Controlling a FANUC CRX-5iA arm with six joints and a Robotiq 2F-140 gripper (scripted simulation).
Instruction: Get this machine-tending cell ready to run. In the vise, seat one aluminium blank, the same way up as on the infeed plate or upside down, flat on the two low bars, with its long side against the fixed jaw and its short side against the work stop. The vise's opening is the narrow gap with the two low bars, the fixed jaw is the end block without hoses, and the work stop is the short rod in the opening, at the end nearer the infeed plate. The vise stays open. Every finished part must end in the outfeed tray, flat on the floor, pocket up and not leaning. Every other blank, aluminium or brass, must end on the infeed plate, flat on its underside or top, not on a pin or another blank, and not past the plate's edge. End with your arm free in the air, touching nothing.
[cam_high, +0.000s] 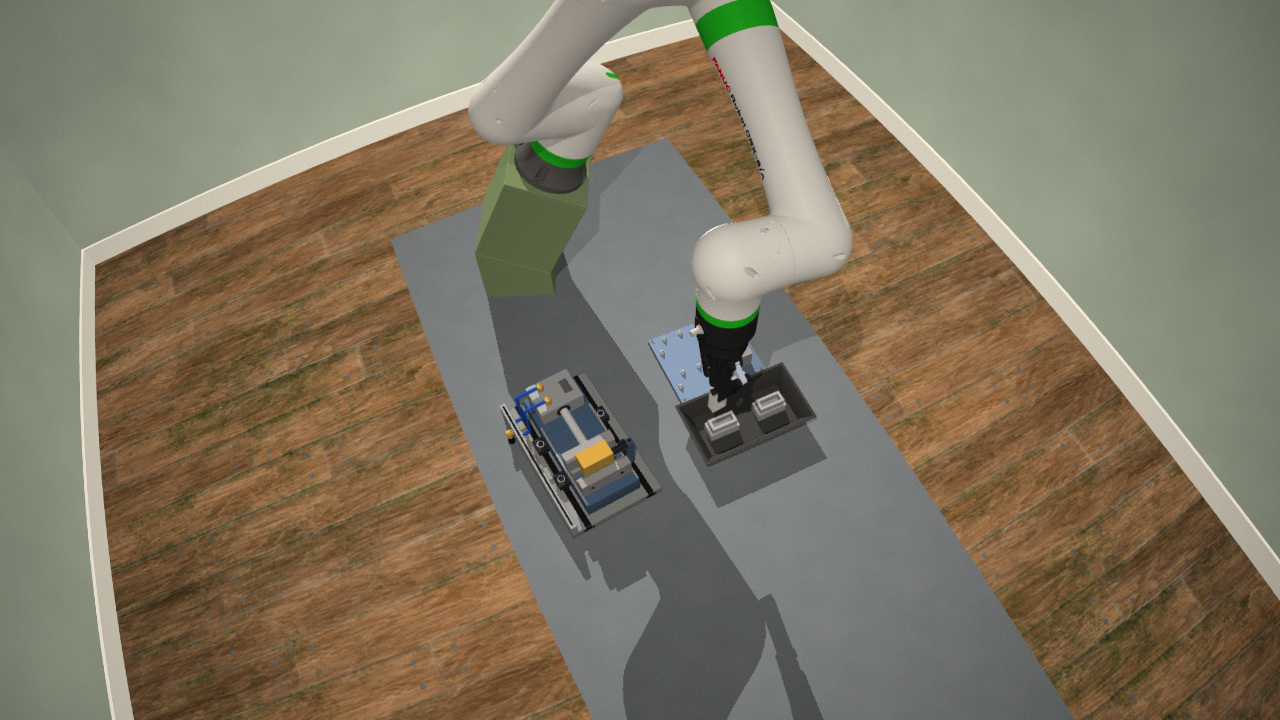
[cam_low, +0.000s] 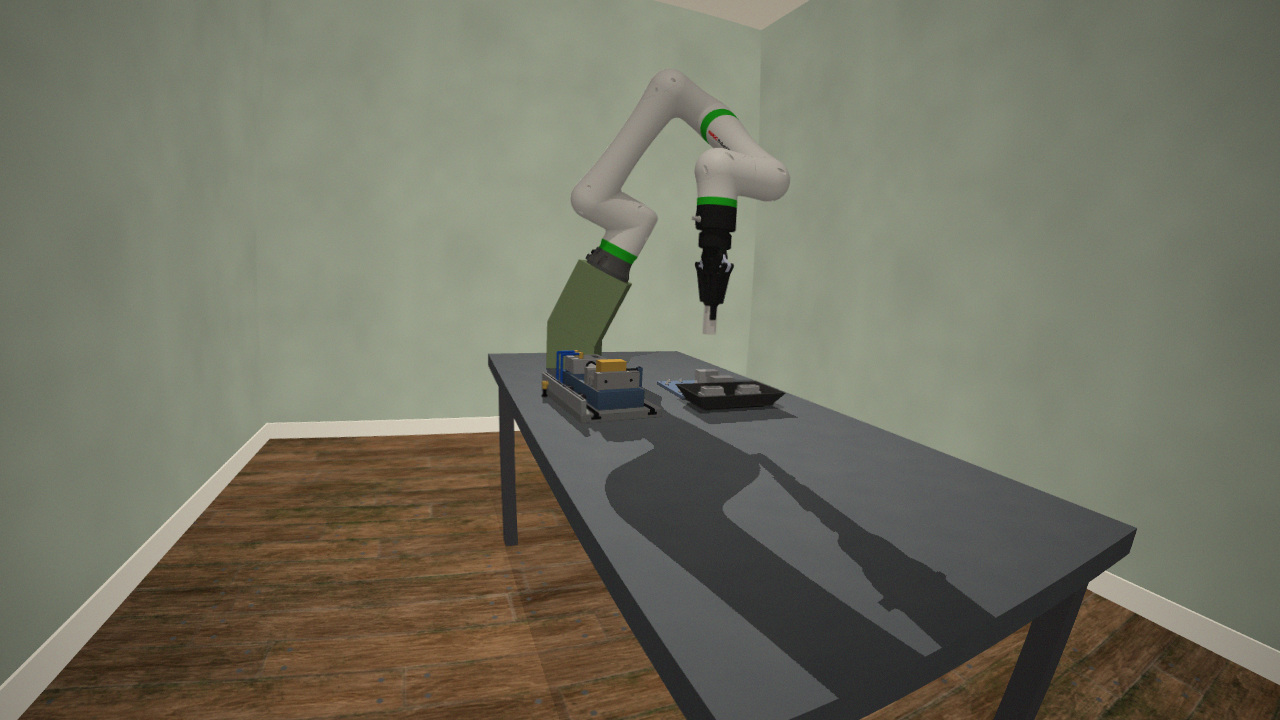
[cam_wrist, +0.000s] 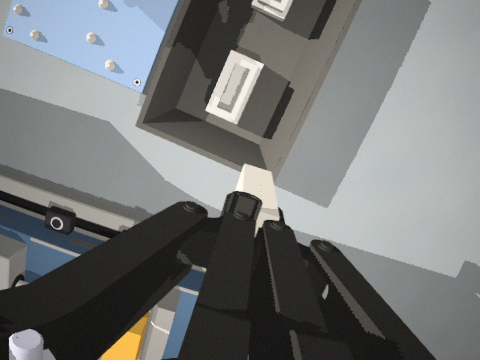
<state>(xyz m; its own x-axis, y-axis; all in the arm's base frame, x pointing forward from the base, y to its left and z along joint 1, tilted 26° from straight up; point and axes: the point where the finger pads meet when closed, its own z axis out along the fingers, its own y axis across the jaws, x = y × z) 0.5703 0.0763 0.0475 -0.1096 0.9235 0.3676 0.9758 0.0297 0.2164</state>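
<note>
The brass blank lies 4 cm behind my hand, 22 cm to the right of it and 12 cm below it. From my hand the other things lie so: fixed jaw 1 cm behind, 22 cm to the right, 14 cm below; then work stop rod 4 cm behind, 17 cm to the right, 12 cm below; then moving jaw 7 cm behind, 22 cm to the right, 14 cm below.
</note>
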